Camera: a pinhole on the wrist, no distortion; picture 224 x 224 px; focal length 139.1 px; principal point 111.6 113.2 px. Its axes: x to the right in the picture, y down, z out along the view. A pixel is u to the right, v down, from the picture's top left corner.
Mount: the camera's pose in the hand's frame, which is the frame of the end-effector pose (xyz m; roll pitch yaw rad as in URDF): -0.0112 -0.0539 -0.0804 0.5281 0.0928 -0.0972
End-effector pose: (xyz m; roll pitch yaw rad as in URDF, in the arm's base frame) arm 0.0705 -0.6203 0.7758 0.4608 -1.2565 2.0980
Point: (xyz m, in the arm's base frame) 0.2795 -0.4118 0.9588
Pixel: 215 86
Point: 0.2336 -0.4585 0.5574
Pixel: outside the picture
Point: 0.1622 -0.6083 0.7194
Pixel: 38 167
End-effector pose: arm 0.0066 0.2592 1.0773 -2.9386 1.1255 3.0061
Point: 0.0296 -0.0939 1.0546
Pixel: 115 62
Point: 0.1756 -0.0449 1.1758
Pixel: 39 95
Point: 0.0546 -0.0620 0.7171
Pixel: 201 130
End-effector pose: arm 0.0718 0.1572 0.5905 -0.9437 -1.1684 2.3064
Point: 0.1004 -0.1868 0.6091
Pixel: 68 176
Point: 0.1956 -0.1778 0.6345
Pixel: 76 138
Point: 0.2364 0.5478 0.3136
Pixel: behind the camera
